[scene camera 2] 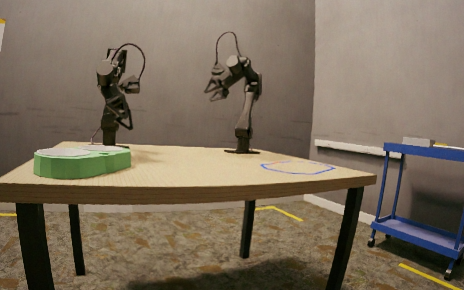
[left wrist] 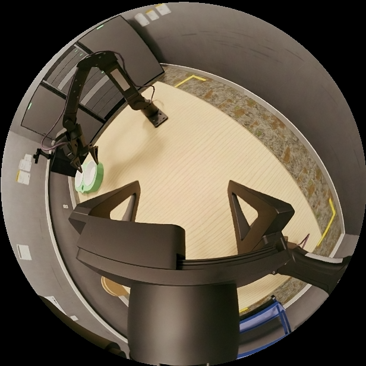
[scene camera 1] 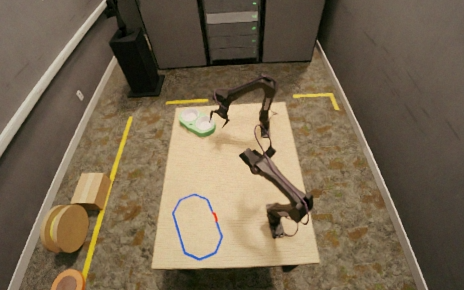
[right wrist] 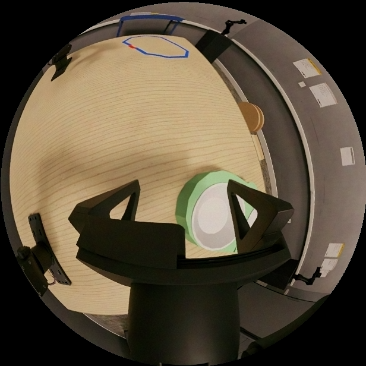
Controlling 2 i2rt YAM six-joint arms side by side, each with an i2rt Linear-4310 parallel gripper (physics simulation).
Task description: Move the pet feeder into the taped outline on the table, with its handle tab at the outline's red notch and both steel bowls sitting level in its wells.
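The green pet feeder stands flat at the table's far left corner in scene camera 1. Two steel bowls sit in its wells and look level. I cannot make out its handle tab clearly. The blue taped outline lies at the near left, its red notch on its right side. My right gripper is open, above the table beside the feeder. My left gripper is open, high above mid-table, away from the feeder.
The wooden table carries both arms along its right side in scene camera 1. Cardboard boxes and a round drum stand on the floor at left. A blue cart stands beyond the table's right end in scene camera 2.
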